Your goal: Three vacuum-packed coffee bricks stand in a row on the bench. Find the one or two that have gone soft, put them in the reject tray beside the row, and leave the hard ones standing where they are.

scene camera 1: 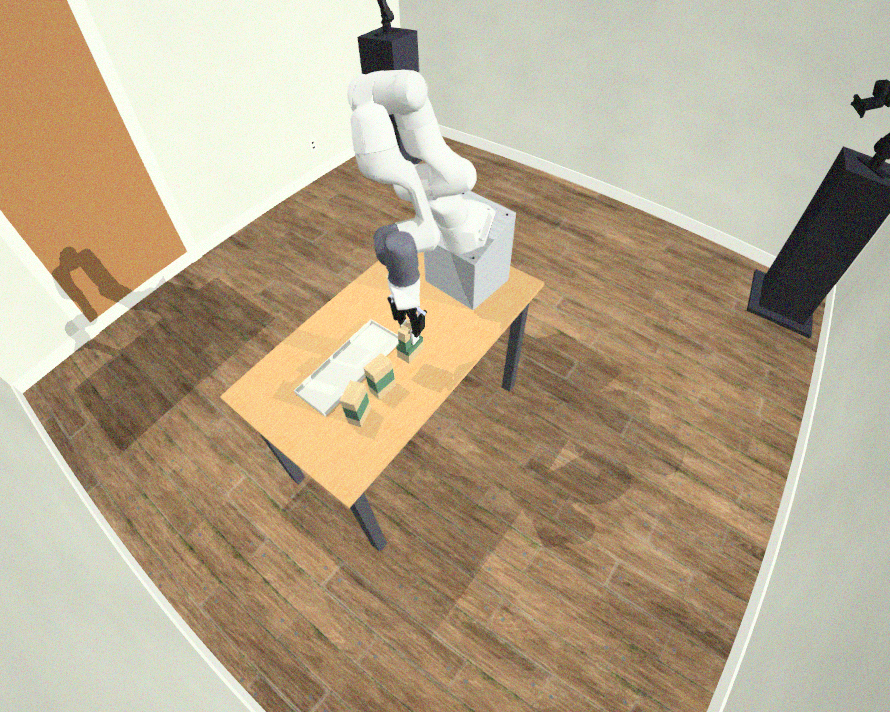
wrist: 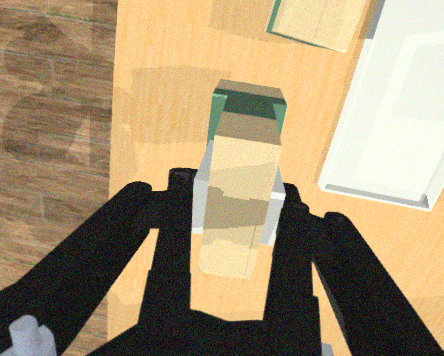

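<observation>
My gripper (scene camera 1: 408, 332) (wrist: 239, 165) is shut on the coffee brick at the robot end of the row. This held brick (scene camera 1: 409, 346) (wrist: 245, 155), tan with a green band, is upright and a little above the bench. In the wrist view it looks narrower between the pads, with its green lower part flaring wider. The middle brick (scene camera 1: 380, 377) (wrist: 320, 20) stands on the bench beside the tray. The far brick (scene camera 1: 354, 406) stands at the row's other end. The white reject tray (scene camera 1: 311, 401) (wrist: 372, 197) lies alongside the row; no brick shows in it.
The wooden bench (scene camera 1: 296, 348) (wrist: 160, 40) has an open edge beyond the row, on the side away from the tray. The robot's grey base block (scene camera 1: 493, 252) stands at the bench's back end. Dark camera stands (scene camera 1: 389, 51) (scene camera 1: 809, 237) are away from the bench.
</observation>
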